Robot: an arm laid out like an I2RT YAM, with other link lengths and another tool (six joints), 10 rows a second.
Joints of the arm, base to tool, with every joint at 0 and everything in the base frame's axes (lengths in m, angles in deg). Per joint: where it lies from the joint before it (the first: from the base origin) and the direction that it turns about. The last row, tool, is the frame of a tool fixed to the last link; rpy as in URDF.
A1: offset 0 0 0.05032 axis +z
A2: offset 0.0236 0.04 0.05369 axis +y
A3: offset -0.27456 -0.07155 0 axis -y
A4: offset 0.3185 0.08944 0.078 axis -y
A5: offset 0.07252 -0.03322 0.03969 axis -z
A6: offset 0.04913 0 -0.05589 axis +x
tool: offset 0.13 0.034 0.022 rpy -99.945 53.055 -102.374
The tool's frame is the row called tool.
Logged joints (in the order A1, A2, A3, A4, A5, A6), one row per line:
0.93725 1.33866 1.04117 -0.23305 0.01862 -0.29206
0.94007 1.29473 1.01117 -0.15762 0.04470 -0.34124
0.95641 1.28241 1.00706 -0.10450 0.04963 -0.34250
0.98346 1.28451 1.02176 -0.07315 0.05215 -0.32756
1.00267 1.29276 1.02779 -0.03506 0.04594 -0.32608
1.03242 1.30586 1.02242 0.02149 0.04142 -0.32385
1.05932 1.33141 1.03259 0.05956 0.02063 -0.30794
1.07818 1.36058 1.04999 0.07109 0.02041 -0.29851
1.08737 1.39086 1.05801 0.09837 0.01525 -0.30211
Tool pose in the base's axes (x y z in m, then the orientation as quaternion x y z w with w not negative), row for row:
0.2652 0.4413 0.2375 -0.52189 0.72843 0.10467 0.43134
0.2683 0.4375 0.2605 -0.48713 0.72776 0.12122 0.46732
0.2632 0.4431 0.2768 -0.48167 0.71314 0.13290 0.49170
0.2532 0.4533 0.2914 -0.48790 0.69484 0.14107 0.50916
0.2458 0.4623 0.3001 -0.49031 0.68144 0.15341 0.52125
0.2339 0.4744 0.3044 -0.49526 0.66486 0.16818 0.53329
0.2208 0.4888 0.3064 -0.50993 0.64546 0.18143 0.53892
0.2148 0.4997 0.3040 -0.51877 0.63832 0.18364 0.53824
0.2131 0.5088 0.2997 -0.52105 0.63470 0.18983 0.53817
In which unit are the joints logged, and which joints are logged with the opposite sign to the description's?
The joints are logged in radians. Opposite sign: A6.
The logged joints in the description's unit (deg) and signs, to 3 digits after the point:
53.700 76.700 59.655 -13.353 1.067 16.734
53.862 74.183 57.936 -9.031 2.561 19.552
54.798 73.477 57.700 -5.987 2.844 19.624
56.348 73.597 58.543 -4.191 2.988 18.768
57.449 74.070 58.888 -2.009 2.632 18.683
59.153 74.820 58.580 1.231 2.373 18.555
60.695 76.284 59.163 3.413 1.182 17.644
61.775 77.955 60.160 4.073 1.169 17.103
62.302 79.690 60.620 5.636 0.874 17.310

